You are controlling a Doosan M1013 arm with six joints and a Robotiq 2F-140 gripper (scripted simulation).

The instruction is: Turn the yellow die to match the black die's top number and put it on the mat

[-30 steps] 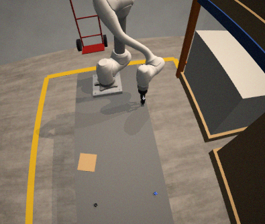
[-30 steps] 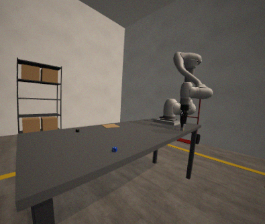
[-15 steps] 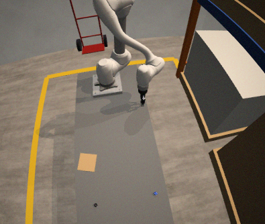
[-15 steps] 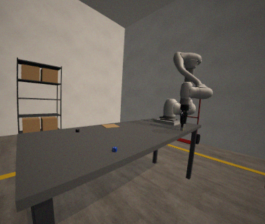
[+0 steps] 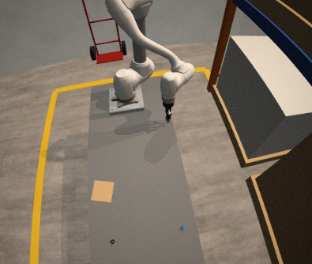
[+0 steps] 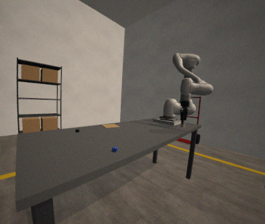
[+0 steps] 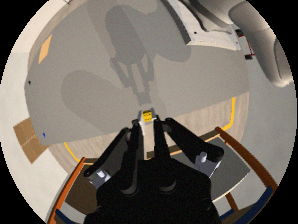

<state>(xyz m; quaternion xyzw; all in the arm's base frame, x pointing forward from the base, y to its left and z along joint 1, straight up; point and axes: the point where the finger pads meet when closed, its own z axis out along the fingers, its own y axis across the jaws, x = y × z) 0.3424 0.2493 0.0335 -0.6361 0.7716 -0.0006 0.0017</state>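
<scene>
Right now my hand is 590 mm to the left of the tan mat, 380 mm short of it and 70 mm above it. The rest, counted from my hand: blue die: 760 mm ahead, 160 mm to the right, 60 mm below; black die: 720 mm ahead, 590 mm to the right, 60 mm below; yellow die: 20 mm below.
</scene>
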